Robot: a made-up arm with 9 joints. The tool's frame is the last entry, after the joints. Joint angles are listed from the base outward.
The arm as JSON. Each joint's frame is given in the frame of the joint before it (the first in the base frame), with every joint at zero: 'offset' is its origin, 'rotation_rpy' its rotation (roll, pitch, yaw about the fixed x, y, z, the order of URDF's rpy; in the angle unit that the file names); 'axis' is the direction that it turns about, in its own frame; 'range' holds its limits. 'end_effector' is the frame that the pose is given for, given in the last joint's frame.
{
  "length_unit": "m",
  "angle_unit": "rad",
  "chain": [
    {
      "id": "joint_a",
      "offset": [
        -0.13,
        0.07,
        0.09
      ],
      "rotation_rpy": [
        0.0,
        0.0,
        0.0
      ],
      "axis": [
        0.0,
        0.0,
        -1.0
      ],
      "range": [
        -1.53,
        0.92
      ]
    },
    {
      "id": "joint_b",
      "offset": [
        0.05,
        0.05,
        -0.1
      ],
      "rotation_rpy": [
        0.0,
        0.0,
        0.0
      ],
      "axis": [
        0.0,
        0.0,
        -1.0
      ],
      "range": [
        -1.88,
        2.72
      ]
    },
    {
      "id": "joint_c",
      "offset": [
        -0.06,
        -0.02,
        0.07
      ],
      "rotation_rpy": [
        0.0,
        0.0,
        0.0
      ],
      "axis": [
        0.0,
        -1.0,
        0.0
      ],
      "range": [
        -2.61,
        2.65
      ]
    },
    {
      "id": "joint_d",
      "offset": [
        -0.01,
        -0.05,
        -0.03
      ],
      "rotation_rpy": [
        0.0,
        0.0,
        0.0
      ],
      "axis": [
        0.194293,
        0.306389,
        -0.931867
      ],
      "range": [
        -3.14,
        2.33
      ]
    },
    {
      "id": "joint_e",
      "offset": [
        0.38,
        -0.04,
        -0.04
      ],
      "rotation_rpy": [
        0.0,
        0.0,
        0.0
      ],
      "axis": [
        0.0,
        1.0,
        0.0
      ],
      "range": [
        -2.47,
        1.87
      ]
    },
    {
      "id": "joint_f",
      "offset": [
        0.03,
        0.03,
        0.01
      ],
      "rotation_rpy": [
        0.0,
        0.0,
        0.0
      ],
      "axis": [
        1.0,
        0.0,
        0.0
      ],
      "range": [
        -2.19,
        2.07
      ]
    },
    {
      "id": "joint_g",
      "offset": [
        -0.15,
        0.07,
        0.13
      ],
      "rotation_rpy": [
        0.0,
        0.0,
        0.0
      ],
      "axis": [
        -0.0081,
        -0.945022,
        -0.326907
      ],
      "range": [
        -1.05,
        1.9
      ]
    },
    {
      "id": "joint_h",
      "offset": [
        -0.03,
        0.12,
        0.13
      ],
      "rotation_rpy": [
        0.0,
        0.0,
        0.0
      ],
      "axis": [
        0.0,
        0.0,
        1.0
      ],
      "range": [
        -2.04,
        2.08
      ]
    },
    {
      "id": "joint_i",
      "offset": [
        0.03,
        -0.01,
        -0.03
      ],
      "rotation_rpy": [
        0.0,
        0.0,
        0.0
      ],
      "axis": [
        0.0,
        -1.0,
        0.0
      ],
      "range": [
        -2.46,
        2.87
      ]
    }
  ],
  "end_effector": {
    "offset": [
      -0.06,
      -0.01,
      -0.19
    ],
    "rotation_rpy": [
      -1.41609,
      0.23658,
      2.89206
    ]
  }
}
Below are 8 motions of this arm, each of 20 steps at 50 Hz.
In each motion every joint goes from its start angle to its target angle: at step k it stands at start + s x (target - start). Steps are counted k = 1, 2, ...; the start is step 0. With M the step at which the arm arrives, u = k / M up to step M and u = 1 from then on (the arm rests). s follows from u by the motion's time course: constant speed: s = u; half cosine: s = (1 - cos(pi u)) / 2; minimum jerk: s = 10 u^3 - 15 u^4 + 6 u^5.
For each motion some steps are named. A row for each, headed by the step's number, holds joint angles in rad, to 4 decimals.
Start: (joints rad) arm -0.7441 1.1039 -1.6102 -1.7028 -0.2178 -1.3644 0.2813 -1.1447 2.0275
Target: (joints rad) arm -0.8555 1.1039 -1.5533 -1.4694 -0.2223 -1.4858 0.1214 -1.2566 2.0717
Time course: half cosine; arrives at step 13
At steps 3, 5, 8, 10, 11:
3: -0.7581 1.1039 -1.6030 -1.6735 -0.2184 -1.3797 0.2612 -1.1588 2.0331
5: -0.7800 1.1039 -1.5918 -1.6275 -0.2193 -1.4036 0.2297 -1.1808 2.0418
8: -0.8196 1.1039 -1.5717 -1.5447 -0.2208 -1.4466 0.1730 -1.2205 2.0574
10: -0.8415 1.1039 -1.5605 -1.4987 -0.2217 -1.4705 0.1415 -1.2425 2.0661
11: -0.8491 1.1039 -1.5566 -1.4828 -0.2220 -1.4788 0.1306 -1.2502 2.0692

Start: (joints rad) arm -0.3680 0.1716 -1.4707 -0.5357 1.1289 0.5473 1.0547 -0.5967 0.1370
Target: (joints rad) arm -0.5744 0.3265 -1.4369 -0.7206 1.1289 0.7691 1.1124 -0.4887 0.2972
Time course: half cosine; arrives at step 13
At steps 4, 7, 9, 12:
4: -0.4126 0.2051 -1.4634 -0.5756 1.1289 0.5952 1.0672 -0.5734 0.1716
7: -0.4836 0.2584 -1.4518 -0.6393 1.1289 0.6716 1.0870 -0.5362 0.2268
9: -0.5298 0.2930 -1.4442 -0.6807 1.1289 0.7212 1.0999 -0.5120 0.2626
12: -0.5714 0.3242 -1.4374 -0.7179 1.1289 0.7659 1.1116 -0.4903 0.2949

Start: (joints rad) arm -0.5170 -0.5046 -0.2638 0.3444 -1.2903 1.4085 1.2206 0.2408 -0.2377
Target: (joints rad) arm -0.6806 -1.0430 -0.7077 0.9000 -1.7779 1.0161 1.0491 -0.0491 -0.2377
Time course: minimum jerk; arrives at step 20
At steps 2, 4, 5, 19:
2: -0.5184 -0.5092 -0.2676 0.3492 -1.2945 1.4051 1.2191 0.2383 -0.2377
4: -0.5265 -0.5358 -0.2895 0.3766 -1.3185 1.3858 1.2107 0.2240 -0.2377
5: -0.5339 -0.5603 -0.3098 0.4019 -1.3408 1.3679 1.2028 0.2108 -0.2377
19: -0.6804 -1.0424 -0.7072 0.8994 -1.7773 1.0166 1.0493 -0.0488 -0.2377

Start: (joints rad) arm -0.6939 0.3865 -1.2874 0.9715 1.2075 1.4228 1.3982 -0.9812 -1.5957
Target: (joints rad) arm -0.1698 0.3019 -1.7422 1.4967 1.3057 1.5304 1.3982 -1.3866 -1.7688
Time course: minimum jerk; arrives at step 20
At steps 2, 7, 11, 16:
2: -0.6894 0.3858 -1.2913 0.9760 1.2083 1.4237 1.3982 -0.9847 -1.5972
7: -0.5706 0.3666 -1.3944 1.0950 1.2306 1.4481 1.3982 -1.0765 -1.6364
11: -0.3830 0.3363 -1.5572 1.2830 1.2657 1.4866 1.3982 -1.2217 -1.6984
16: -0.2002 0.3068 -1.7159 1.4663 1.3000 1.5242 1.3982 -1.3631 -1.7588

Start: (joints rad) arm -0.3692 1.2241 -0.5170 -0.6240 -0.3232 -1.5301 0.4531 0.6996 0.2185
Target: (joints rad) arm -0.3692 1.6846 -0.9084 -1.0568 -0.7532 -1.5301 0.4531 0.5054 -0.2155
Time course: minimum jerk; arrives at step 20
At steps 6, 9, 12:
6: -0.3692 1.2992 -0.5808 -0.6946 -0.3933 -1.5301 0.4531 0.6679 0.1477
9: -0.3692 1.4115 -0.6763 -0.8001 -0.4982 -1.5301 0.4531 0.6206 0.0419
12: -0.3692 1.5384 -0.7842 -0.9194 -0.6167 -1.5301 0.4531 0.5670 -0.0777

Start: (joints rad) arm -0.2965 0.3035 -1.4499 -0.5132 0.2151 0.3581 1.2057 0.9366 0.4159
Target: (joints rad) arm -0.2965 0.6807 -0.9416 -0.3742 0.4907 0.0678 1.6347 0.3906 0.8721
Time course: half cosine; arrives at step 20
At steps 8, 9, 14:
8: -0.2965 0.4338 -1.2743 -0.4652 0.3103 0.2578 1.3539 0.7480 0.5735
9: -0.2965 0.4626 -1.2355 -0.4546 0.3313 0.2357 1.3866 0.7063 0.6083
14: -0.2965 0.6030 -1.0464 -0.4028 0.4339 0.1276 1.5463 0.5031 0.7781

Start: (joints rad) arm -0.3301 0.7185 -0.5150 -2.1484 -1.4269 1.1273 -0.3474 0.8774 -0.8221
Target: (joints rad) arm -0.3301 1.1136 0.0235 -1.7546 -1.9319 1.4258 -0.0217 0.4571 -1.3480
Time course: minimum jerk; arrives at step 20
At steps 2, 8, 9, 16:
2: -0.3301 0.7219 -0.5104 -2.1450 -1.4312 1.1299 -0.3446 0.8738 -0.8266
8: -0.3301 0.8439 -0.3441 -2.0234 -1.5872 1.2221 -0.2440 0.7440 -0.9890
9: -0.3301 0.8793 -0.2959 -1.9882 -1.6324 1.2488 -0.2149 0.7064 -1.0361
16: -0.3301 1.0907 -0.0077 -1.7774 -1.9027 1.4085 -0.0406 0.4814 -1.3175

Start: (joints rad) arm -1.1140 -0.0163 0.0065 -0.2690 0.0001 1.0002 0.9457 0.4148 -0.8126
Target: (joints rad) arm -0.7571 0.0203 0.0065 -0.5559 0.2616 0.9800 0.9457 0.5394 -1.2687
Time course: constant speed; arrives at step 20
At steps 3, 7, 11, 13, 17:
3: -1.0605 -0.0108 0.0065 -0.3120 0.0393 0.9972 0.9457 0.4335 -0.8810
7: -0.9891 -0.0035 0.0065 -0.3694 0.0916 0.9931 0.9457 0.4584 -0.9722
11: -0.9177 0.0038 0.0065 -0.4268 0.1439 0.9891 0.9457 0.4833 -1.0635
13: -0.8820 0.0075 0.0065 -0.4555 0.1701 0.9871 0.9457 0.4958 -1.1091
17: -0.8106 0.0148 0.0065 -0.5129 0.2224 0.9830 0.9457 0.5207 -1.2003

